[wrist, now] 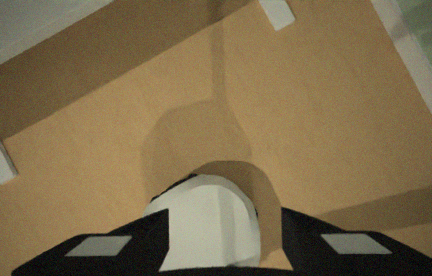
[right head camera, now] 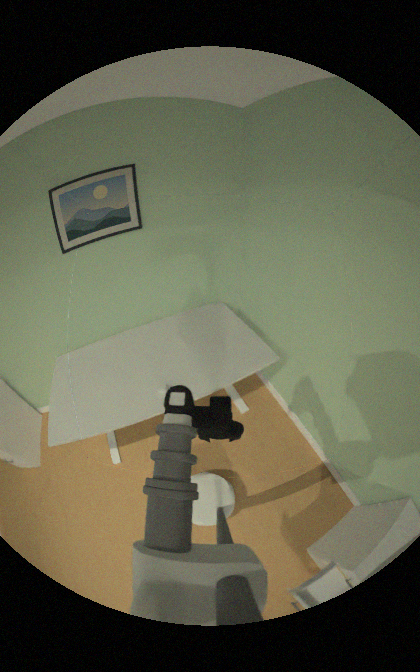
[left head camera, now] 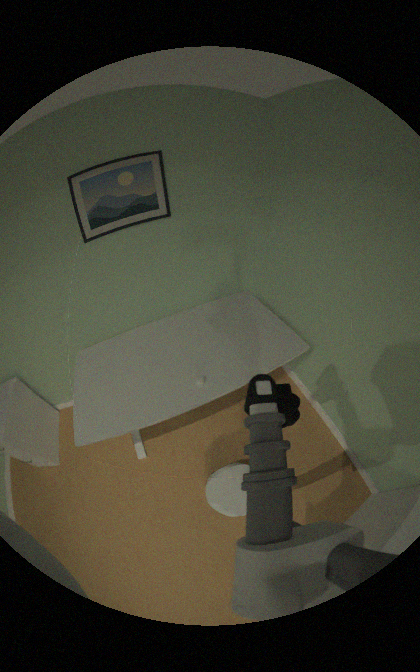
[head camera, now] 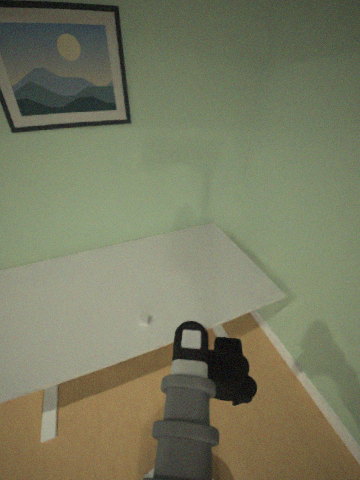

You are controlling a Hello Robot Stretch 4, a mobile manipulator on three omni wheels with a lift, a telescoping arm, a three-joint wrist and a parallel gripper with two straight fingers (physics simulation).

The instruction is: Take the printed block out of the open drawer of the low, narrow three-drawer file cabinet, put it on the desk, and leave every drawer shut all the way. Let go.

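A small white block (head camera: 144,319) (left head camera: 200,381) rests on the grey-white desk (head camera: 75,325) (left head camera: 125,390) (right head camera: 100,390) near its front edge. In the right head view the arm's end mostly hides the block. My gripper (wrist: 224,227) (head camera: 230,375) is open, with nothing between its fingertips. It points down over the floor just in front of the desk, to the right of the block and apart from it. A low grey cabinet (right head camera: 345,535) stands at the lower right of the right head view, with a drawer (right head camera: 322,585) pulled out. Its lower drawers are cut off by the view.
A white round object (left head camera: 227,490) (right head camera: 212,500) (wrist: 202,235) is low on the floor beneath the arm. Another grey cabinet (left head camera: 30,425) (right head camera: 20,430) stands left of the desk. Desk legs (left head camera: 139,445) (right head camera: 114,446) reach the floor. Walls close off the back and right.
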